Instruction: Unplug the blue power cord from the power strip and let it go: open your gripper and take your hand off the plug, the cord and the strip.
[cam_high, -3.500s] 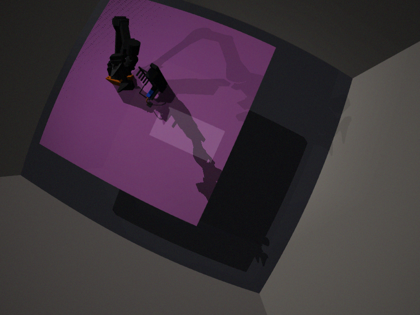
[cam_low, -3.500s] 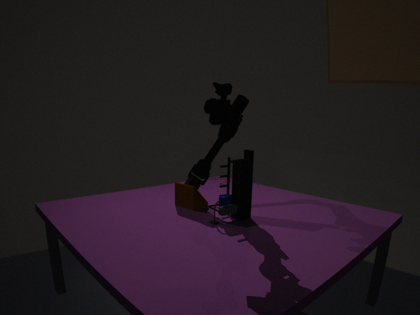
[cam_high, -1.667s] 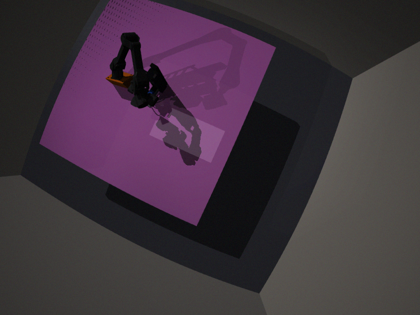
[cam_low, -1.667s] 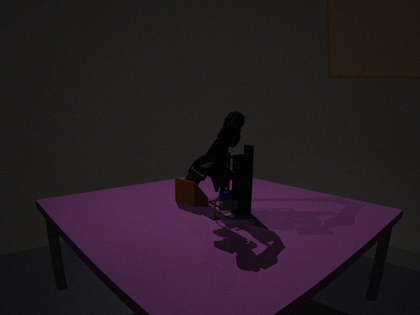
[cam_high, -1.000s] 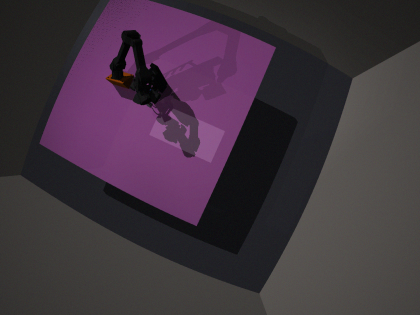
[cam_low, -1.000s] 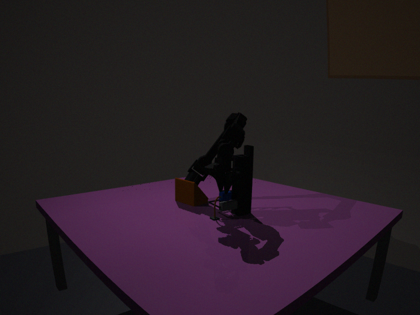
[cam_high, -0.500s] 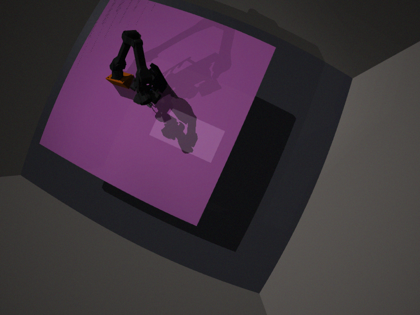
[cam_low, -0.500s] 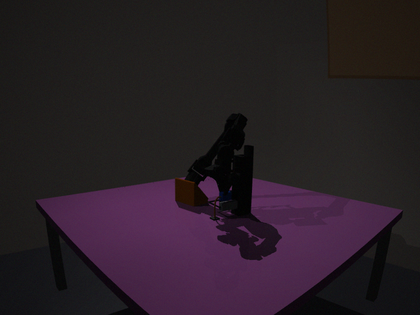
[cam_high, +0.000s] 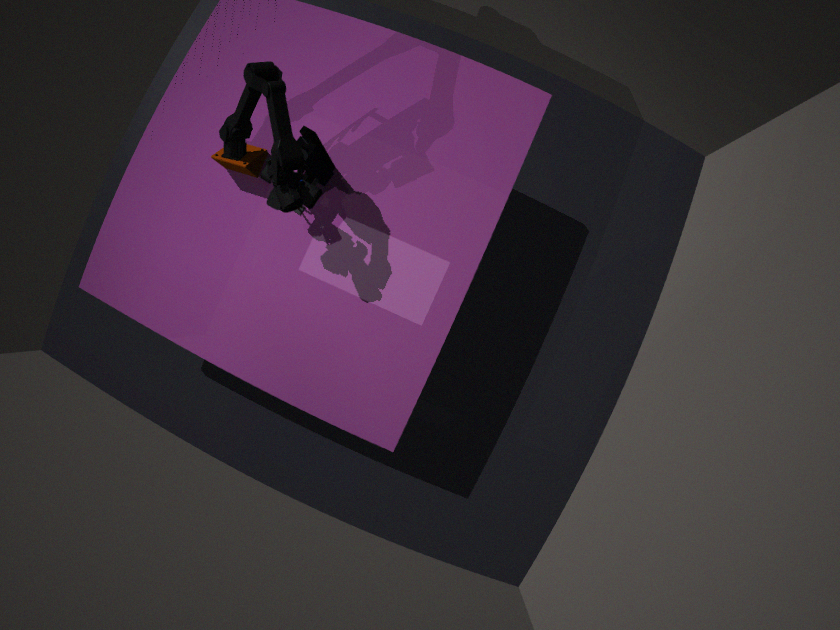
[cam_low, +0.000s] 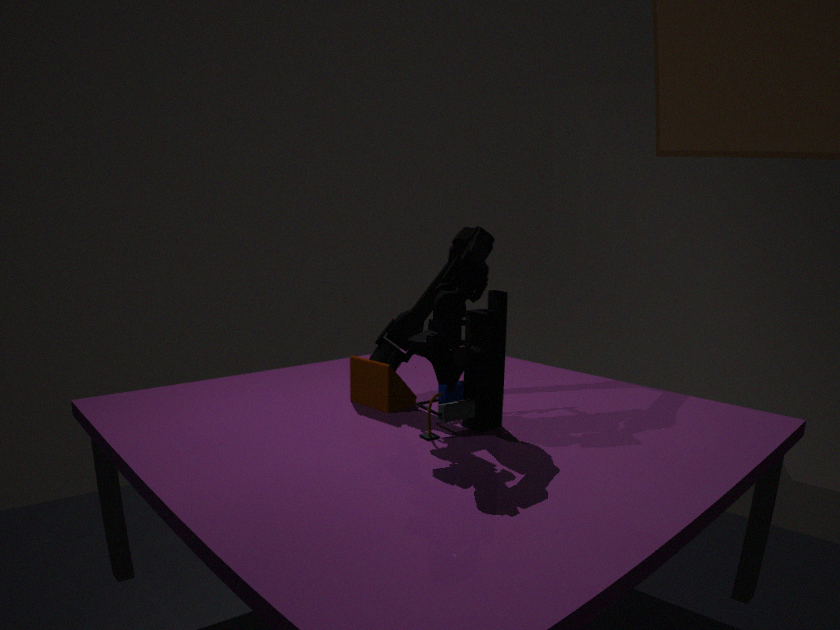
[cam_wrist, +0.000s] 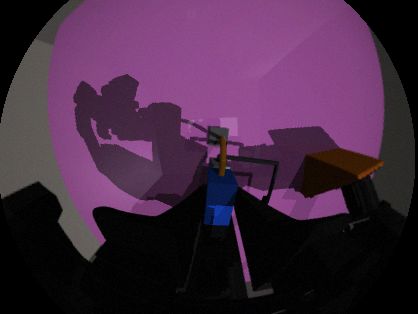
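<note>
Now: the blue plug 10 mm ahead of my gripper tip and 30 mm to the left of it. Round my gripper tip: dark power strip: 30 mm ahead, 100 mm to the left, 30 mm above.
</note>
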